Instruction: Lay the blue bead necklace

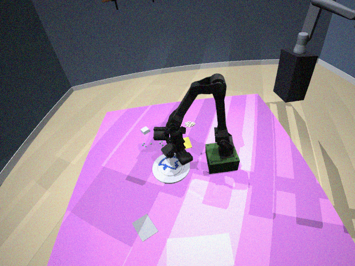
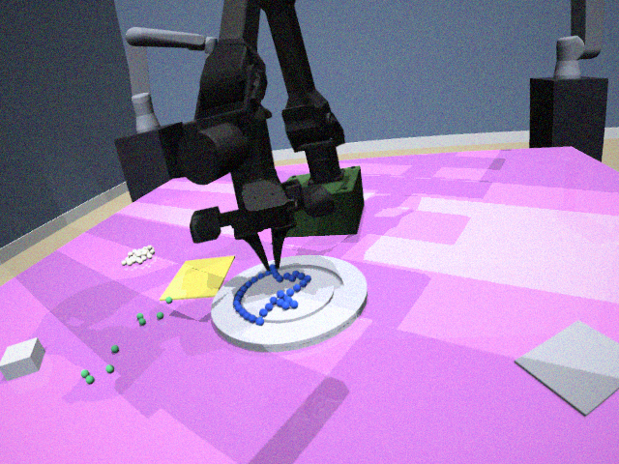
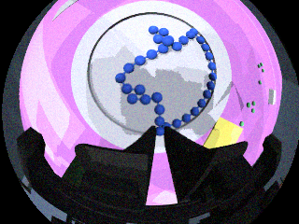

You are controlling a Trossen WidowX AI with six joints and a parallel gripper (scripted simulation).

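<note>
Right now my gripper tip is 6 cm short of the round white bead board, 3 cm to the right of it and 1 cm above it. From my gripper tip the other things lie so: yellow sheet: 1 cm behind, 13 cm to the right, 2 cm below; then grey tile: 20 cm ahead, 34 cm to the left, 2 cm below; then cube: 20 cm ahead, 30 cm to the right.
</note>
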